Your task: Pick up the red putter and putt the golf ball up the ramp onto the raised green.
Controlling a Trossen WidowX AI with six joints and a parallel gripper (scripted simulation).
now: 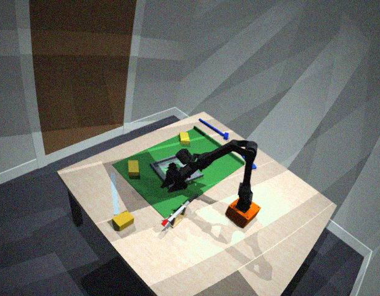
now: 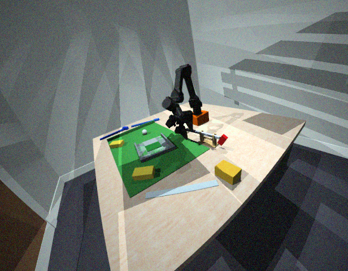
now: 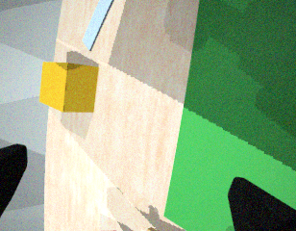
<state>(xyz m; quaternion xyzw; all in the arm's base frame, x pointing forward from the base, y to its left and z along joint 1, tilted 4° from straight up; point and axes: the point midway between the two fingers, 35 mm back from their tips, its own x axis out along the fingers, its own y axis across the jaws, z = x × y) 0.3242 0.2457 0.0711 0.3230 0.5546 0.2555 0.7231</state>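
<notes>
Right now my gripper tip is 13 cm past the red putter and 5 cm above it. The rest, counted from my gripper tip: wooden putter stand: 12 cm behind, 7 cm below, 1 cm to the left; then pale blue bar: 21 cm ahead, 16 cm to the left, 10 cm below; then white golf ball: 49 cm to the right, 8 cm below, 8 cm ahead.
</notes>
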